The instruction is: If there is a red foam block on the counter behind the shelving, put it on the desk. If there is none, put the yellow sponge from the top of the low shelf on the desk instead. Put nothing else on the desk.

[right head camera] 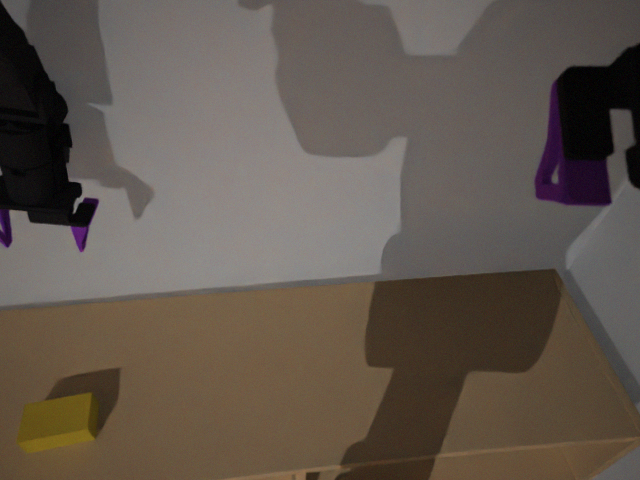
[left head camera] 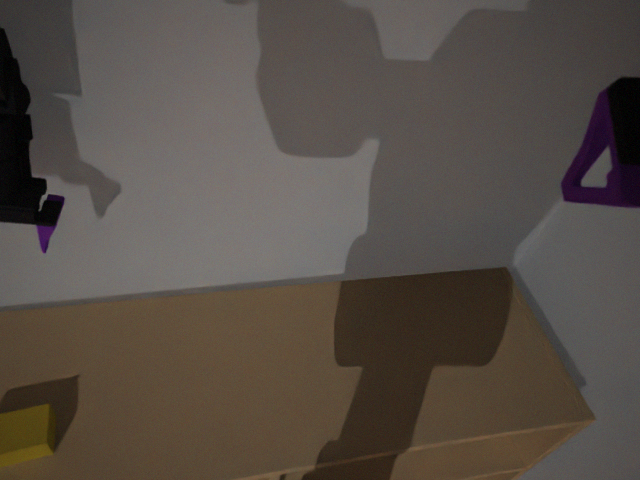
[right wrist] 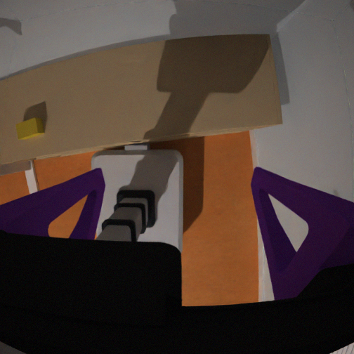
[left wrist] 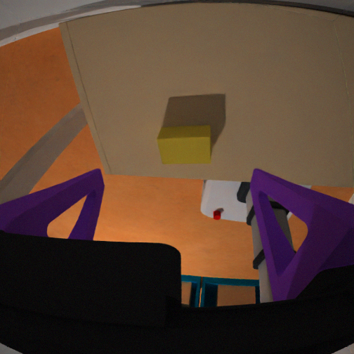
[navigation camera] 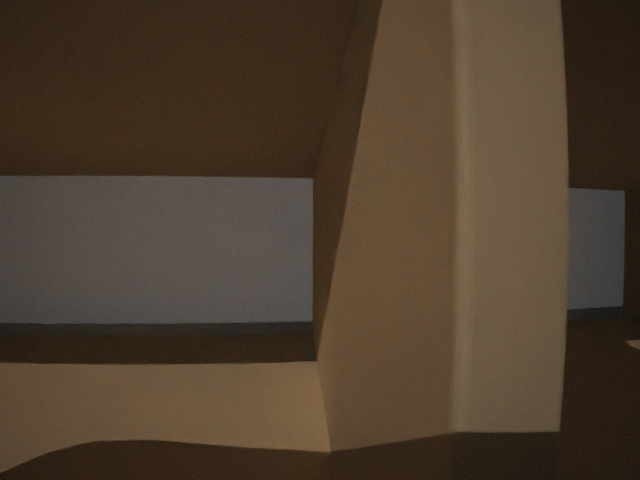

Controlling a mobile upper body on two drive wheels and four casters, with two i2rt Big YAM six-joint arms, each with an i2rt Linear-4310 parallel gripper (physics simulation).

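Places are measured from the left arm's base along level axes (x ahead, y left, z up), in millimetres.
Where they show: left gripper, fingertip midpoint: (right head camera: 46,247) (left head camera: 3,247); right gripper, fingertip midpoint: (right head camera: 617,190) (left head camera: 632,193).
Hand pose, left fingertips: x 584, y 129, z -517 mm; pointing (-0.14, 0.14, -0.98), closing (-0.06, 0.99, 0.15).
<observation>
Each offset is from my left fingertips to the top centre of the thing. "spot": to the spot under its first point. Level surfaces: height alone.
The yellow sponge @(dy +10, dx -157, dz -237 mm) (left head camera: 25,435) (right head camera: 56,421) (left wrist: 185,148) (right wrist: 30,129) lies flat on the top of the low wooden shelf @(dz -283 mm) (left head camera: 206,361) (right head camera: 232,361) (left wrist: 280,90) (right wrist: 100,95), near its front edge. My left gripper (right head camera: 44,248) (left wrist: 176,176) is open and empty, raised above the shelf top; in the left wrist view the sponge shows a little above the gap between the fingertips. My right gripper (right wrist: 177,175) is open and empty, well to the right of the sponge; part of it shows at the right edge in both head camera views. No red foam block, counter or desk shows.
A pale wall (left head camera: 206,206) (right head camera: 232,206) stands behind the shelf, and a side wall (right wrist: 320,125) at its right end. My white base (left wrist: 225,197) (right wrist: 170,165), with a small red part (left wrist: 217,215), is close to the shelf front. A shelf upright @(spot: dy -386, dx -222, dz -657 mm) (navigation camera: 511,206) fills much of the navigation view.
</observation>
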